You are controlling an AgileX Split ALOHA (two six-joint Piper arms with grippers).
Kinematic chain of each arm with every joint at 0, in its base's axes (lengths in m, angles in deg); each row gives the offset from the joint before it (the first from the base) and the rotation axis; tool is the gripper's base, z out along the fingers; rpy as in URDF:
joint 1: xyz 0 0 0.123 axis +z
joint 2: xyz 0 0 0 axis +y
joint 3: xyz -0.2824 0 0.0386 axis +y
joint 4: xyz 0.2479 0 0.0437 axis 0.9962 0 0.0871
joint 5: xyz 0 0 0 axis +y
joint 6: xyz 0.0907 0 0.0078 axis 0.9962 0 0.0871
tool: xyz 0 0 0 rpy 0 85 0
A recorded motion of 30 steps. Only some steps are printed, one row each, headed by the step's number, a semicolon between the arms.
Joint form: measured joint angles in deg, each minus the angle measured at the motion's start. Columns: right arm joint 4, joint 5, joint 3, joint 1, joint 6, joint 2; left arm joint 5, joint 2, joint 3, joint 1, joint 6, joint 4.
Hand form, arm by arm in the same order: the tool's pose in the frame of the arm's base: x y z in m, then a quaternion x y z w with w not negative. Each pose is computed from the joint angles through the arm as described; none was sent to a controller.
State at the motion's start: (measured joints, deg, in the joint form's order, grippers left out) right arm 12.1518 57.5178 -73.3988 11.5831 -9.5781 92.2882; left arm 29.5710 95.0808 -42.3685 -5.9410 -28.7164 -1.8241
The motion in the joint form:
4: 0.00 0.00 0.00 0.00 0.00 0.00; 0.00 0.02 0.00 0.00 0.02 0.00
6: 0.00 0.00 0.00 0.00 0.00 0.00; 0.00 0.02 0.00 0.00 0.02 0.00
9: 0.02 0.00 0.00 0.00 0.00 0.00; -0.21 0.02 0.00 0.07 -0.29 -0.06
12: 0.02 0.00 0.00 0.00 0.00 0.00; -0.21 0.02 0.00 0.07 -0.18 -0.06
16: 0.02 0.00 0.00 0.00 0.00 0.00; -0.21 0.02 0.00 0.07 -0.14 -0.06
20: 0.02 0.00 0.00 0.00 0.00 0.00; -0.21 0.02 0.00 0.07 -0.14 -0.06
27: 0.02 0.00 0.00 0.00 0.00 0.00; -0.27 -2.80 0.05 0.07 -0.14 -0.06
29: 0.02 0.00 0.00 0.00 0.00 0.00; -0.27 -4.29 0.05 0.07 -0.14 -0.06
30: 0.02 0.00 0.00 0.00 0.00 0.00; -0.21 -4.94 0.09 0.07 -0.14 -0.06
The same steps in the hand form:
4: 0.3179 0.0817 0.2801 -0.13922 0.97229 0.10009 0.15891; 0.2667 -0.0292 0.1412 -0.20868 0.97167 -0.04181 0.10277
6: 0.3179 0.0817 0.2801 -0.13922 0.97229 0.10009 0.15891; 0.2667 -0.0292 0.1412 -0.20868 0.97167 -0.04181 0.10277
9: 0.3179 0.0817 0.2801 -0.13915 0.97228 0.10025 0.15890; 0.2671 -0.0289 0.1413 -0.21229 0.97068 -0.04284 0.10433
12: 0.3179 0.0817 0.2801 -0.13915 0.97228 0.10025 0.15890; 0.2671 -0.0289 0.1413 -0.21136 0.97088 -0.04274 0.10437
16: 0.3179 0.0817 0.2801 -0.13915 0.97228 0.10025 0.15890; 0.2671 -0.0289 0.1413 -0.21102 0.97095 -0.04271 0.10439
20: 0.3179 0.0817 0.2801 -0.13915 0.97228 0.10025 0.15890; 0.2671 -0.0289 0.1413 -0.21102 0.97095 -0.04271 0.10439
27: 0.3179 0.0817 0.2801 -0.13915 0.97228 0.10025 0.15890; 0.2658 -0.0288 0.1543 -0.21018 0.96798 -0.05032 0.12768
29: 0.3179 0.0817 0.2801 -0.13915 0.97228 0.10025 0.15890; 0.2649 -0.0287 0.1613 -0.20968 0.96618 -0.05432 0.13991
30: 0.3179 0.0817 0.2801 -0.13915 0.97228 0.10025 0.15890; 0.2642 -0.0286 0.1641 -0.20948 0.96548 -0.05581 0.14441

